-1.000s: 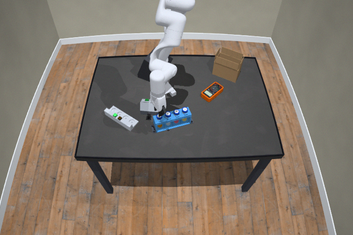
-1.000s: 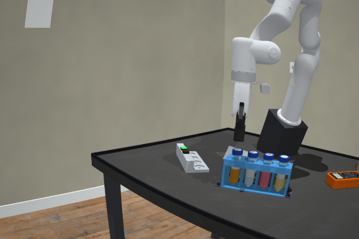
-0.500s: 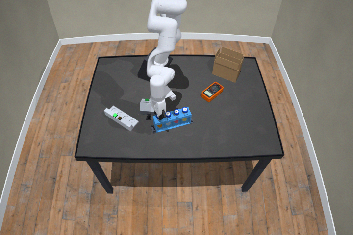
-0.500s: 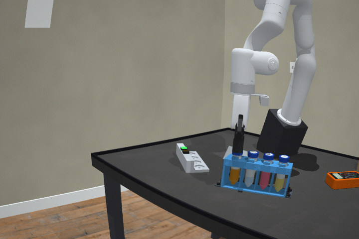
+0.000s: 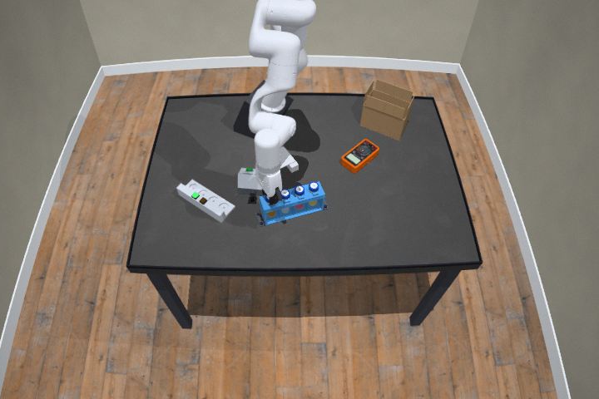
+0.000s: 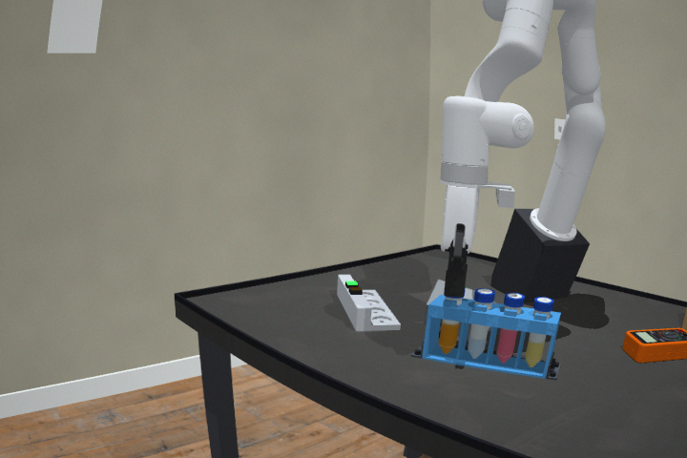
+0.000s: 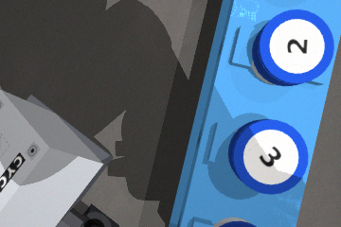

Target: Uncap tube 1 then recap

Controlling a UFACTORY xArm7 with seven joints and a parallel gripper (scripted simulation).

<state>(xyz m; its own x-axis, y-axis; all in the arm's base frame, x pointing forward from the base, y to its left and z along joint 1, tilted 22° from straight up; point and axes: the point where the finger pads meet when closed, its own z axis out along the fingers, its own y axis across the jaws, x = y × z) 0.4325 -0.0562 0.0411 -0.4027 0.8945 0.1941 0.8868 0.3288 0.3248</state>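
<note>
Now: the grey key housing 150 mm behind my hand, 80 mm below it and 40 mm to the right of it. From my hand the other things lie so: cap 1: 150 mm to the left, 30 mm behind, 20 mm below.
</note>
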